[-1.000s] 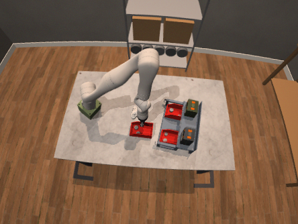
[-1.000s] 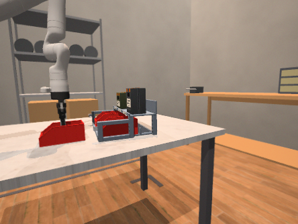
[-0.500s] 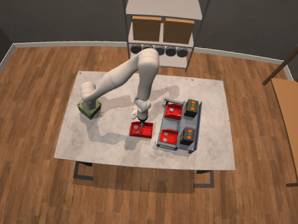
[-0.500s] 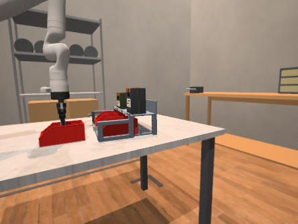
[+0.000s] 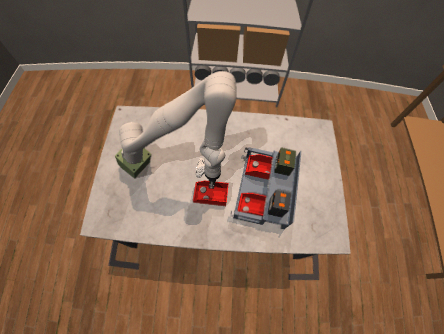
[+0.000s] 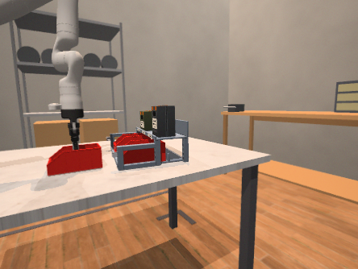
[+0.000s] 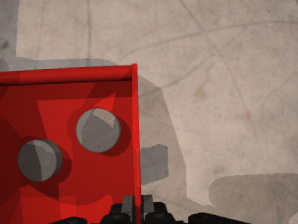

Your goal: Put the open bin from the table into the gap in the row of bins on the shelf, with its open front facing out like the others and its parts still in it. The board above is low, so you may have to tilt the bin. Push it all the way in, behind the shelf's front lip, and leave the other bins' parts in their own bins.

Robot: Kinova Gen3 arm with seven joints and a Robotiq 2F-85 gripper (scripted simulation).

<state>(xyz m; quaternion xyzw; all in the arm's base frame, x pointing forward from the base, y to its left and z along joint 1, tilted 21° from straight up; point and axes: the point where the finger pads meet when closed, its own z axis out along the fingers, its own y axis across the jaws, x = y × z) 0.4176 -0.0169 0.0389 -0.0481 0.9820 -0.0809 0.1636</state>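
The grey round part is 2 cm behind my hand, 8 cm to the right of it and 6 cm below it. The rest, counted from my hand: black tool case (33 cm ahead, 9 cm to the right, 9 cm above); grey shelf (27 cm ahead, 4 cm to the left, 1 cm below).
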